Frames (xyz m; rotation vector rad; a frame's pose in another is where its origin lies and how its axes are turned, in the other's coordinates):
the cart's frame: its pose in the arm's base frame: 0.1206 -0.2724 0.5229 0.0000 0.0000 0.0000
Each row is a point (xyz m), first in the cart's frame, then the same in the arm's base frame.
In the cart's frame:
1: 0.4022 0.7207 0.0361
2: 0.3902 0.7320 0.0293
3: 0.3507 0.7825 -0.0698
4: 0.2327 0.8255 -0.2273
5: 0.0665 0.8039 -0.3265
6: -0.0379 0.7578 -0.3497
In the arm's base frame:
1: 0.5228 0.4483 0.5590
2: 0.5108 0.4596 0.5522
3: 0.4713 0.5101 0.4531
4: 0.3533 0.5531 0.2956
5: 0.1871 0.5315 0.1964
6: 0.0827 0.4854 0.1732

